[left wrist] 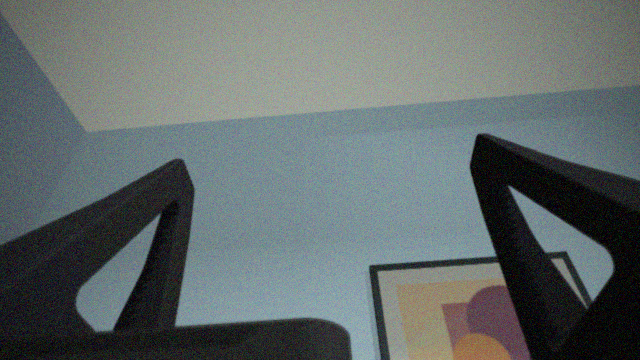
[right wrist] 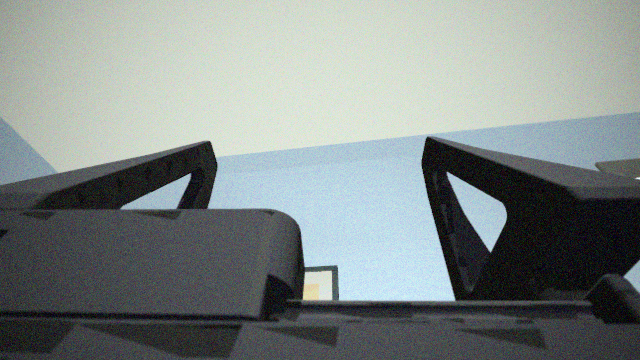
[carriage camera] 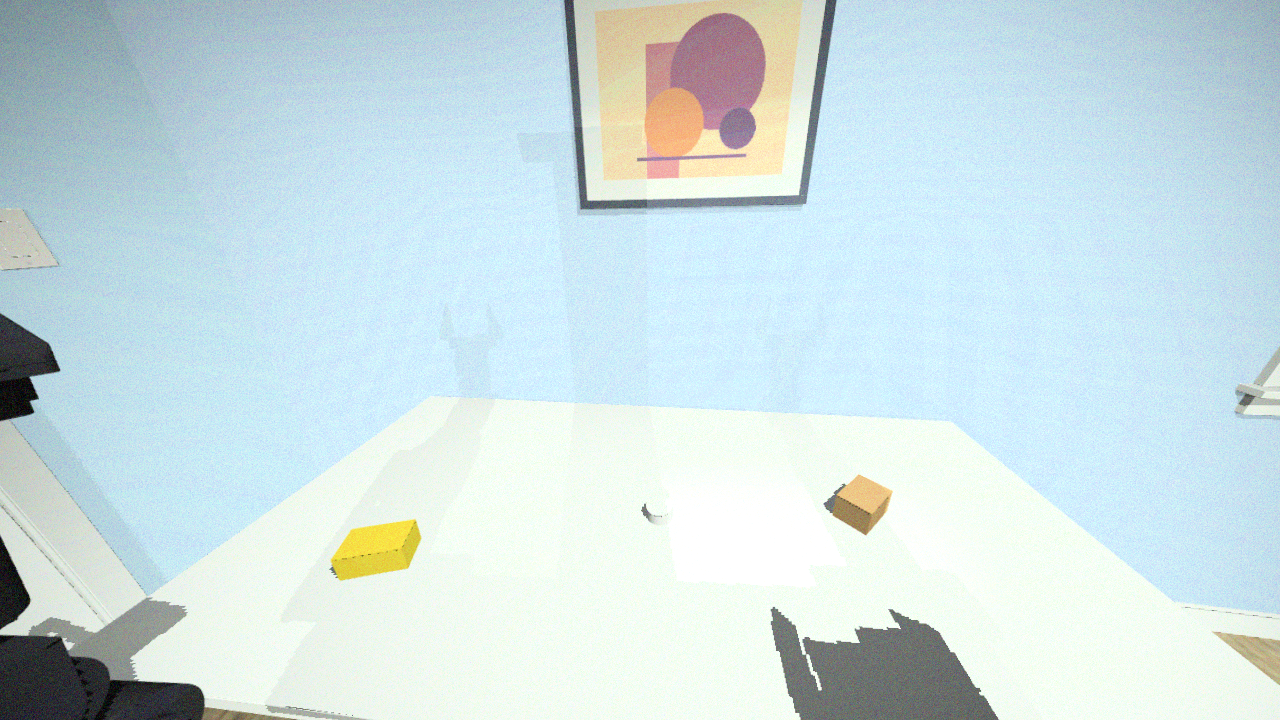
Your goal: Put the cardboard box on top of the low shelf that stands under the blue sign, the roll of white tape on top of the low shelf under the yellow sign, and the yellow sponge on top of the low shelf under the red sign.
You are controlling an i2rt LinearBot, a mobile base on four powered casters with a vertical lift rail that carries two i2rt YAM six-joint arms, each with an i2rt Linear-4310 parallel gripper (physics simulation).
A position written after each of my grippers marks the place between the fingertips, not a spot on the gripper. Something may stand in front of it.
My right gripper shows in the right wrist view (pixel 317 151); in the left wrist view it is out of frame, in the carriage camera view it is out of frame. A yellow sponge shows in the carriage camera view (pixel 383 548); in the left wrist view it is out of frame, in the right wrist view it is out of frame. A cardboard box shows in the carriage camera view (pixel 862 503); in the left wrist view it is out of frame, in the right wrist view it is out of frame.
